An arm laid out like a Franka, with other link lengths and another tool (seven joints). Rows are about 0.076 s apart.
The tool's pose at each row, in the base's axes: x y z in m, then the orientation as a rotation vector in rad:
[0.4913, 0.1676, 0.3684, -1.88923, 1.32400, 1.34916]
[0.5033, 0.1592, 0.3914, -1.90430, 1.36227, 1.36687]
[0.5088, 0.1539, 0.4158, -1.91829, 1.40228, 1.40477]
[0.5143, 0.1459, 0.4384, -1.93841, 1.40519, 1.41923]
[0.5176, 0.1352, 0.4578, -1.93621, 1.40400, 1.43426]
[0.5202, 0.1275, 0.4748, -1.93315, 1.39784, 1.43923]
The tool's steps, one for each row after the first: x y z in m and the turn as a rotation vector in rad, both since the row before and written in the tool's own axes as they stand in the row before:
[-0.0164, -0.0036, -0.0215, -0.01788, 0.01891, 0.03294]
[-0.0190, 0.0020, -0.0170, -0.03064, 0.01344, 0.04144]
[-0.0157, 0.0041, -0.0185, -0.02051, 0.01057, 0.00631]
[-0.0114, 0.0068, -0.0180, -0.00881, -0.00574, 0.00457]
[-0.0109, 0.0057, -0.0143, -0.00195, -0.00543, -0.00248]

